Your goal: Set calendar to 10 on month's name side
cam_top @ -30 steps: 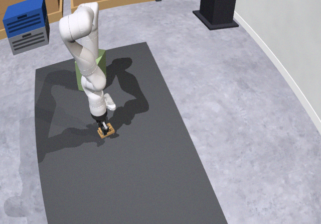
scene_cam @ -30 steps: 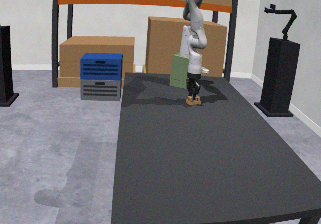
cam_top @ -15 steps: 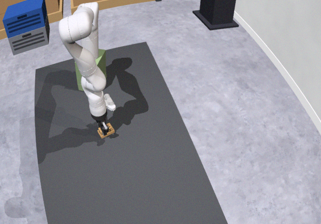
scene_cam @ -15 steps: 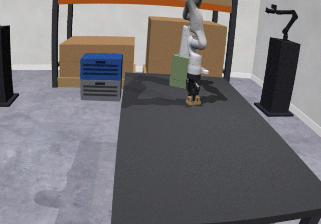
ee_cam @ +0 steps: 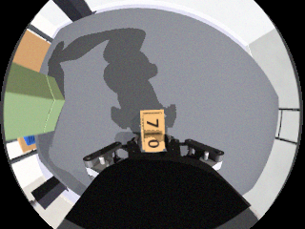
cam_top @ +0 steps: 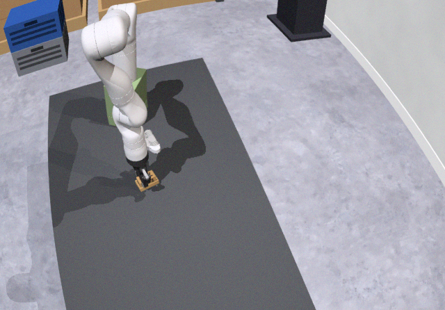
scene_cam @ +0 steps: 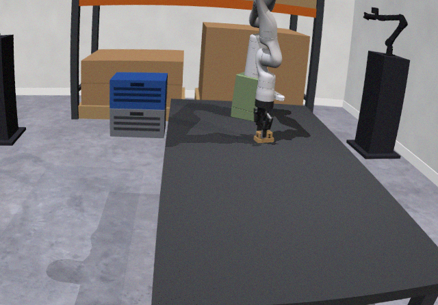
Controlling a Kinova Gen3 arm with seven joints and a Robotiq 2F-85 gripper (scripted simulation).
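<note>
Now: hand 30 mm above the wooden calendar tray and 20 mm to the right of it.
</note>
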